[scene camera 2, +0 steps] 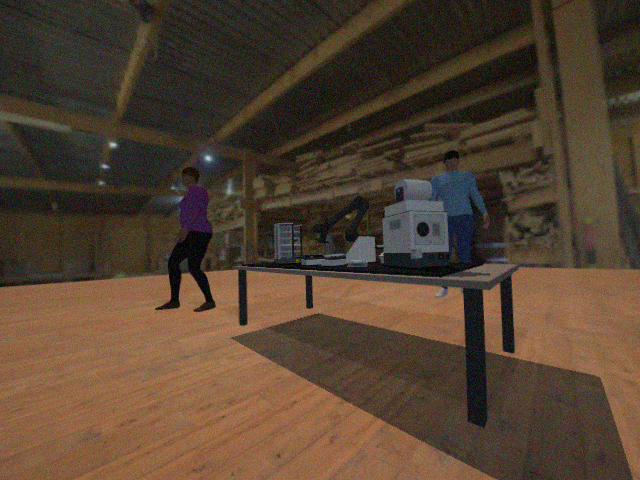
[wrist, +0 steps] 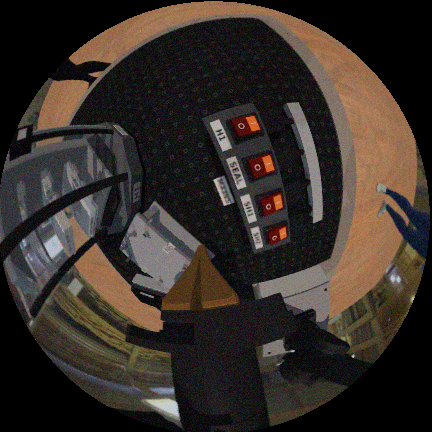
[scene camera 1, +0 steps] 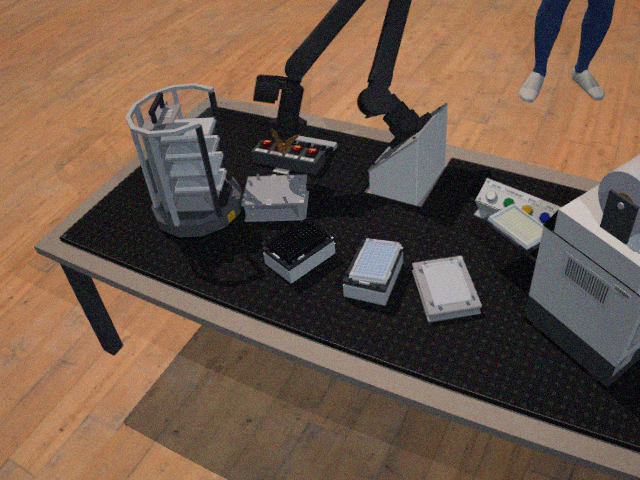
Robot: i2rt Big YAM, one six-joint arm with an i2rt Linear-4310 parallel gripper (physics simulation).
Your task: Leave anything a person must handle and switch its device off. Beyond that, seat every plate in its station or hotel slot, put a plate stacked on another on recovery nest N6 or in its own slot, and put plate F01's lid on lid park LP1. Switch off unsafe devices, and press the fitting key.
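Where they show: gripper, fingertip midpoint: [scene camera 2: 319,251] [wrist: 202,247] [scene camera 1: 281,153]; arm's base, origin of the base link: [scene camera 2: 361,243] [wrist: 299,329] [scene camera 1: 412,132].
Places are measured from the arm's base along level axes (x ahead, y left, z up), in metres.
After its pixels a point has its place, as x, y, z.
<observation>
My gripper [scene camera 1: 283,148] @(0.164, -0.318, -0.053) [wrist: 202,247] @(0.164, -0.318, -0.053) is shut and empty, its orange fingertips over the dark switch box [scene camera 1: 305,164] @(0.112, -0.279, -0.115) [wrist: 216,119] @(0.114, -0.449, -0.103). In the wrist view its rockers H1 [wrist: 245,126] @(0.086, -0.429, -0.094), SEAL [wrist: 261,166] @(0.080, -0.381, -0.094), SH1 [wrist: 271,204] @(0.076, -0.332, -0.094) and SH2 [wrist: 277,235] @(0.070, -0.282, -0.094) each show a bright orange "I" half. The plate hotel [scene camera 1: 188,225] @(0.479, -0.409, -0.104) [scene camera 2: 287,241] @(0.451, -0.376, 0.034) [wrist: 131,165] @(0.256, -0.442, -0.112) holds several shelves. A clear bluish plate [scene camera 1: 376,259] @(0.407, 0.096, -0.073) sits on a station block. A black plate [scene camera 1: 299,241] @(0.428, -0.096, -0.077) sits on another. A yellowish plate [scene camera 1: 516,225] @(0.221, 0.359, -0.020) lies against the key panel [scene camera 1: 499,190] @(0.050, 0.268, -0.070), partly hidden by the large instrument [scene camera 1: 568,248] @(0.400, 0.500, 0.117) [scene camera 2: 413,227] @(0.466, 0.668, 0.052).
A grey station [scene camera 1: 276,193] @(0.290, -0.255, -0.085) [wrist: 155,245] @(0.255, -0.310, -0.085) stands beside the hotel. A white flat nest [scene camera 1: 447,286] @(0.382, 0.260, -0.110) lies right of the bluish plate. A white wedge [scene camera 1: 408,170] @(0.103, 0.036, -0.046) [scene camera 2: 361,251] @(0.081, 0.061, -0.060) stands right of the switch box. One person [scene camera 2: 195,214] wears purple; another [scene camera 2: 457,191] stands behind the instrument.
</observation>
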